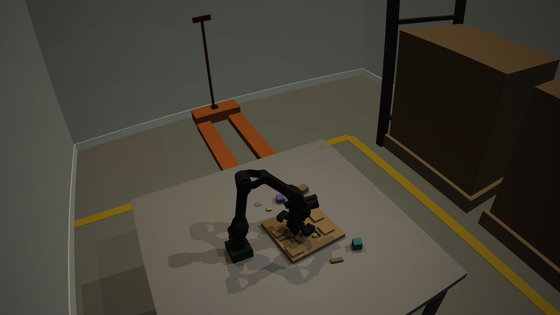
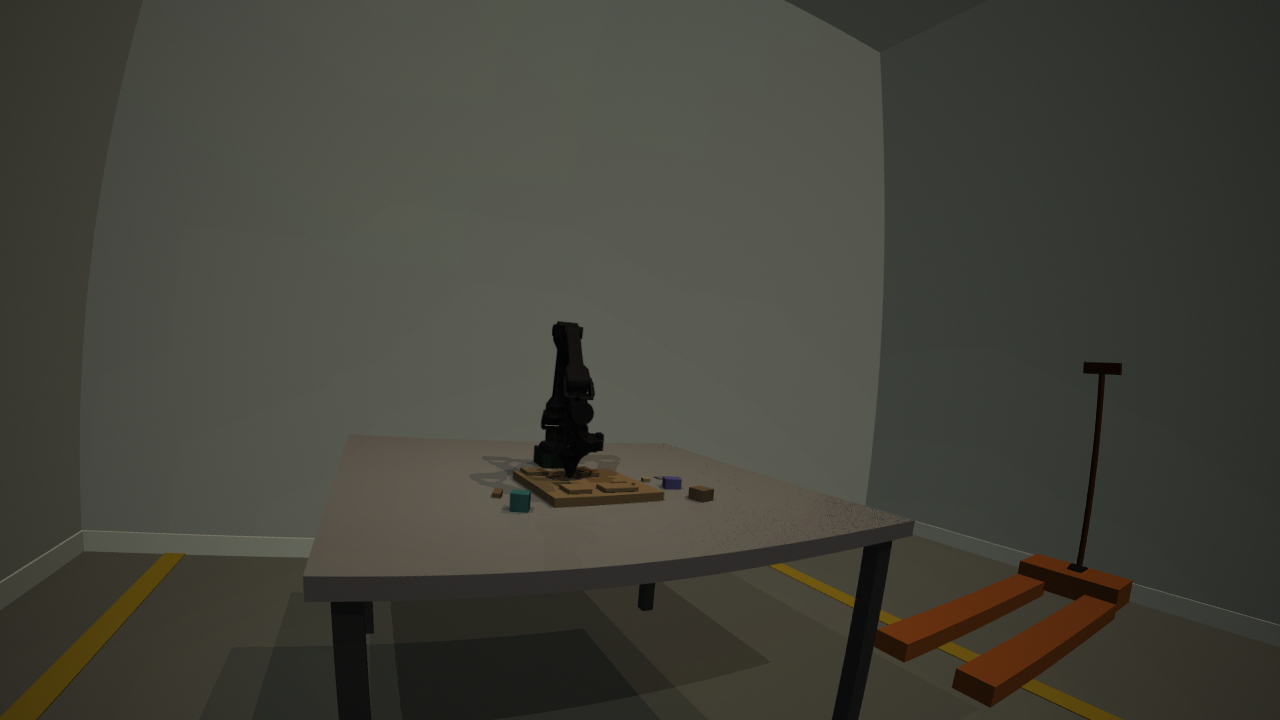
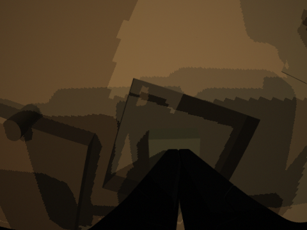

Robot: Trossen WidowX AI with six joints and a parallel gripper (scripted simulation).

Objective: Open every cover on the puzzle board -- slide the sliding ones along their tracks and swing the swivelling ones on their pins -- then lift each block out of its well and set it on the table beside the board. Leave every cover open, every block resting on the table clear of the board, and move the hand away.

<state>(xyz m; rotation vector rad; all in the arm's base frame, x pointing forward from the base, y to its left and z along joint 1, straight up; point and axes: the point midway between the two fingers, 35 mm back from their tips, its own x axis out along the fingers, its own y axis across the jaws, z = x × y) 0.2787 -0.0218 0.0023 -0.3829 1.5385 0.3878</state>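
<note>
The wooden puzzle board is 5 cm ahead of my gripper tip and 1 cm to the left of it. Also, from my gripper tip: purple block: 28 cm to the left, 4 cm ahead, 1 cm below; then teal block: 23 cm ahead, 18 cm to the right; then small flat brown piece: 21 cm to the right, 11 cm ahead, 2 cm below.
</note>
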